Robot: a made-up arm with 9 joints. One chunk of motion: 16 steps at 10 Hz.
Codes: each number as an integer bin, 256 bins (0 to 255) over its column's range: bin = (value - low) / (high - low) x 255, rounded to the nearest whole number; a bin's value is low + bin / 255 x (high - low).
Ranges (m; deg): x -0.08..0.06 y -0.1..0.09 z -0.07..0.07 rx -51..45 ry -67..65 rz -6..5
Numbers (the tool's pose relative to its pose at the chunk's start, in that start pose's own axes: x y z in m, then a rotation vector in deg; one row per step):
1: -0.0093 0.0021 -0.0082 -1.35 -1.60 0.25
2: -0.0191 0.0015 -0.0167 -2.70 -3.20 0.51
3: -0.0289 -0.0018 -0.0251 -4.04 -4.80 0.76
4: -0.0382 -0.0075 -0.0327 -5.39 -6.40 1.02
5: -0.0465 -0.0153 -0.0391 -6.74 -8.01 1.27
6: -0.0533 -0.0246 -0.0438 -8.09 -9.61 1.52
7: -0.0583 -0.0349 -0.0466 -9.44 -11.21 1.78
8: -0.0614 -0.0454 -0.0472 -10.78 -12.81 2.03
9: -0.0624 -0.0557 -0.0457 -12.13 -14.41 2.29
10: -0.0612 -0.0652 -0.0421 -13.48 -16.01 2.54
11: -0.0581 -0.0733 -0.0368 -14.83 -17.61 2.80
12: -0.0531 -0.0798 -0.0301 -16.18 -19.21 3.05
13: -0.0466 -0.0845 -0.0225 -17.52 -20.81 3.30
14: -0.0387 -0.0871 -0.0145 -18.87 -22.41 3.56
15: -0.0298 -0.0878 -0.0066 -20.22 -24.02 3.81
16: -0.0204 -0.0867 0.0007 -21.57 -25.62 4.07
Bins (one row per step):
1: 129 137 113 132 126 145
2: 111 136 97 128 123 151
3: 93 132 82 125 120 157
4: 76 124 68 121 117 163
5: 61 114 56 118 114 169
6: 49 101 48 114 111 174
7: 40 87 43 110 108 180
8: 34 73 42 107 105 186
9: 32 59 44 103 102 192
10: 34 47 51 100 99 198
11: 40 36 60 96 95 204
12: 49 27 73 92 92 210
13: 61 21 87 89 89 216
14: 75 17 101 85 86 222
15: 91 16 115 82 83 227
16: 109 18 129 78 80 233

